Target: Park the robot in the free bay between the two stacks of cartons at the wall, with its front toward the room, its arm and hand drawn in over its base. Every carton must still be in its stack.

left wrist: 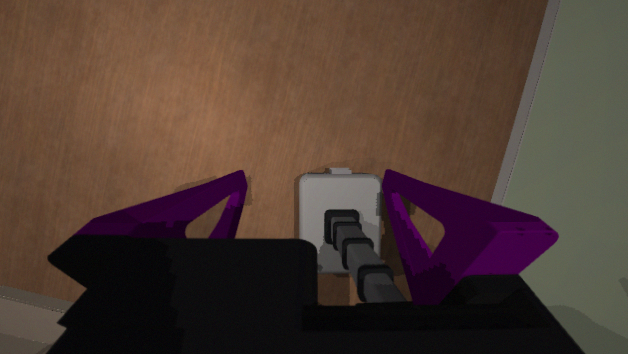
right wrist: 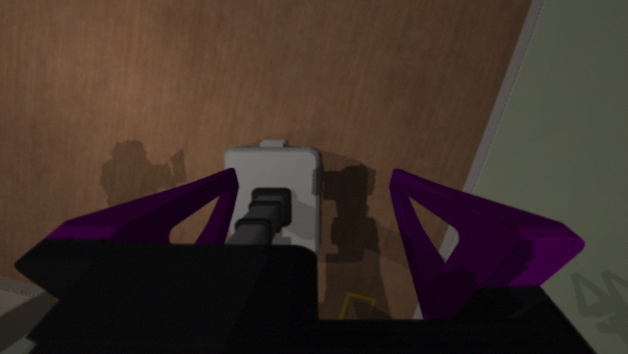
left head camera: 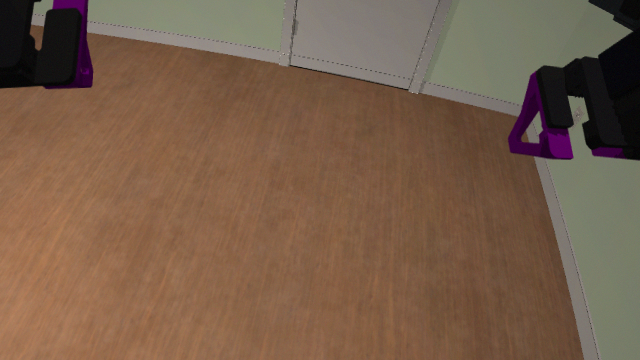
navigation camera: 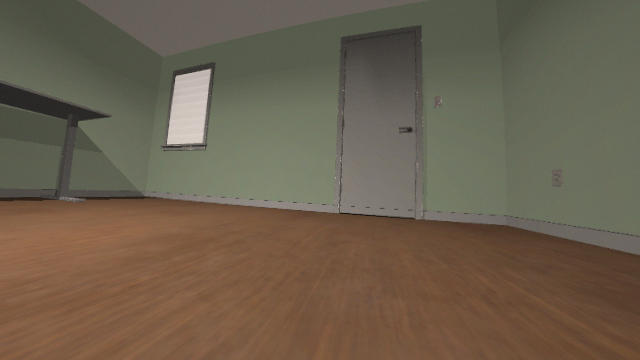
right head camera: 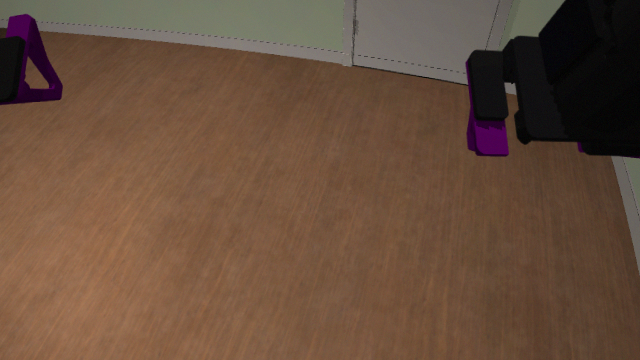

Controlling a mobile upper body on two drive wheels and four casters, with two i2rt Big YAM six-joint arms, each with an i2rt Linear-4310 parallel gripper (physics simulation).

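Places are measured from the left arm's base along level axes (x ahead, y left, z up), in centimetres.
Where they show: left gripper, fingertip midpoint: (left wrist: 314,177) (left head camera: 30,82) (right head camera: 16,97); right gripper, fingertip midpoint: (right wrist: 314,177) (left head camera: 553,147) (right head camera: 525,142).
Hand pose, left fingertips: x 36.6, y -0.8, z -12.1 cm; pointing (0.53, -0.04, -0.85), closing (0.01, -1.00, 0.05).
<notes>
After its pixels a point has its place.
My left gripper (left wrist: 314,177) @[x 36.6, y -0.8, z -12.1 cm] is open, with no thing between its fingers; part of it shows at the top left of both head views. My right gripper (right wrist: 314,177) @[x 33.0, y -45.0, z -14.3 cm] (left head camera: 582,150) @[x 33.0, y -45.0, z -14.3 cm] (right head camera: 545,150) @[x 33.0, y -45.0, z -14.3 cm] is open and empty at the upper right of the head views. Both hang high, out from the pale base (left wrist: 340,192) @[x 21.0, y -21.7, z -115.0 cm] (right wrist: 272,165) @[x 22.6, y -23.2, z -115.0 cm], which carries a dark column. A corner of a yellow floor line (right wrist: 361,297) @[x -77.0, y -80.8, z -140.8 cm] shows low in the right wrist view, between the base and the right-hand wall. No cartons show in these frames; the bay itself is hidden.
A grey door (navigation camera: 380,125) @[x 221.4, y -83.5, z -43.2 cm] (left head camera: 360,40) @[x 221.6, y -82.5, z -113.3 cm] (right head camera: 420,35) @[x 221.9, y -81.3, z -112.4 cm] stands in the far wall. A table (navigation camera: 45,102) @[x 176.9, y 239.7, z -48.5 cm] is at the left of the navigation view, with a window (navigation camera: 189,107) @[x 293.0, y 188.3, z 1.9 cm] beyond. A green wall (navigation camera: 575,100) @[x 133.1, y -180.3, z -53.4 cm] (left wrist: 590,125) @[x 61.4, y -161.7, z -98.1 cm] (right wrist: 575,125) @[x 43.2, y -157.0, z -92.5 cm] runs along the right side.
</notes>
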